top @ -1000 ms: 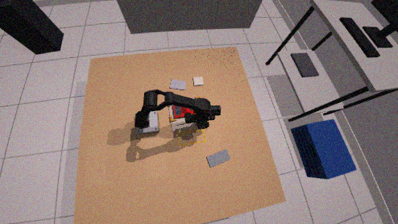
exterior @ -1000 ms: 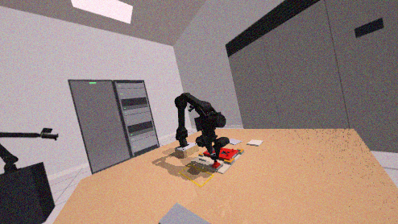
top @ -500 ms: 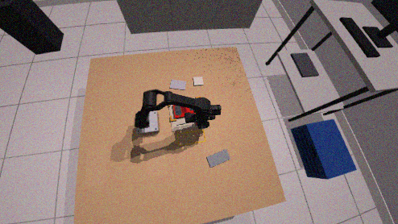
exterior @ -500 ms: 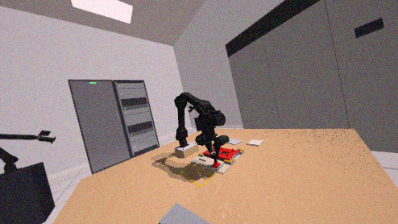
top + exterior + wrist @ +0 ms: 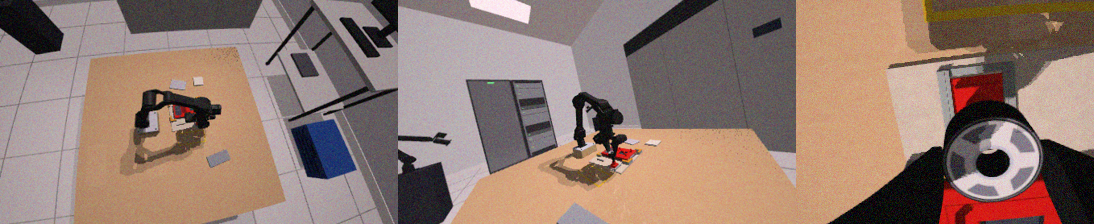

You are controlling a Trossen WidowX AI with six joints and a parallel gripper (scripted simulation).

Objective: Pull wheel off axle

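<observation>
Right now the pale base plate is 100 mm to the left of my gripper tip, 60 mm below it and 60 mm behind it. Round my gripper tip: wheel right at my gripper tip.
</observation>
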